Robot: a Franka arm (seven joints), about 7 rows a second.
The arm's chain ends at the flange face. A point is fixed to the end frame.
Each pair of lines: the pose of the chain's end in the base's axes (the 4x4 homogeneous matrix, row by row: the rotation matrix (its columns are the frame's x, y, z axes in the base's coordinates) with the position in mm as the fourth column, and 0 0 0 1 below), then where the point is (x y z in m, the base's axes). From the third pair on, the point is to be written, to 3 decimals.
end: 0.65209, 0.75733, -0.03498, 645.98; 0.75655, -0.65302, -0.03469, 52.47; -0.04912, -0.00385, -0.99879, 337.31; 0, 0, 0, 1
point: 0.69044 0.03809 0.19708
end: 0.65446, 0.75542, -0.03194, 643.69; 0.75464, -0.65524, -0.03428, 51.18; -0.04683, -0.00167, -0.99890, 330.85; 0, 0, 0, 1
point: 0.68855 0.03671 0.19076
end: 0.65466, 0.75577, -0.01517, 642.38; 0.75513, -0.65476, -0.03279, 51.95; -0.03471, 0.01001, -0.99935, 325.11; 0, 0, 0, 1
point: 0.690 0.038 0.186
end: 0.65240, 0.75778, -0.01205, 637.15; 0.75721, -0.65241, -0.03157, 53.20; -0.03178, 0.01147, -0.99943, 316.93; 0, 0, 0, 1
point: 0.685 0.039 0.178
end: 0.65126, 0.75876, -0.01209, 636.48; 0.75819, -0.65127, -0.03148, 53.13; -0.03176, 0.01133, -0.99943, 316.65; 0, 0, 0, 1
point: 0.684 0.039 0.177
